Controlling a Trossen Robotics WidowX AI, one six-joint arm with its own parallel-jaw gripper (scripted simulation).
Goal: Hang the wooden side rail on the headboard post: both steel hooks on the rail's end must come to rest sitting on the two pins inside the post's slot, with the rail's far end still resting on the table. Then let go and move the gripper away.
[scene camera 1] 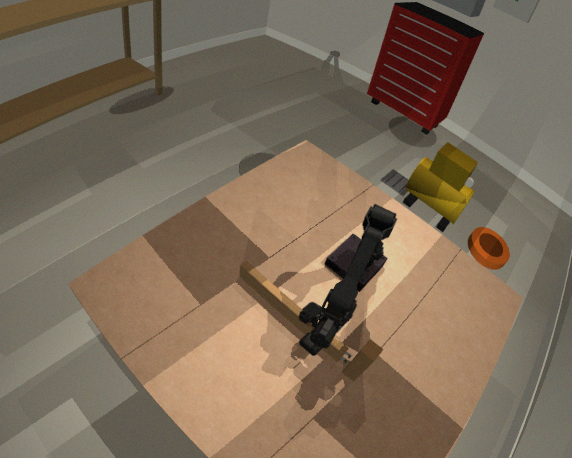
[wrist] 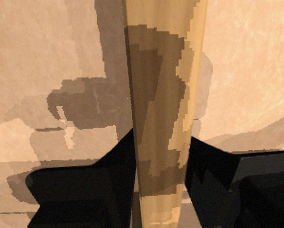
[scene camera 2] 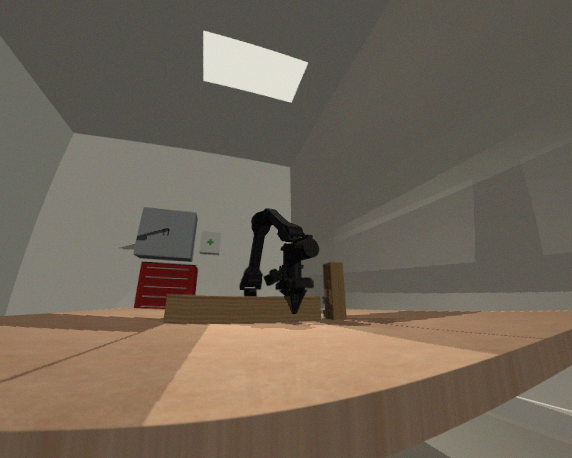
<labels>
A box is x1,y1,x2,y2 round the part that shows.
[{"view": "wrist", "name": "gripper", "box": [25,128,283,227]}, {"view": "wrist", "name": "wooden side rail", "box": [121,0,208,227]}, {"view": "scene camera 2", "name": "gripper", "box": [263,261,313,313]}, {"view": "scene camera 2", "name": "wooden side rail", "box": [163,294,325,323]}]
</labels>
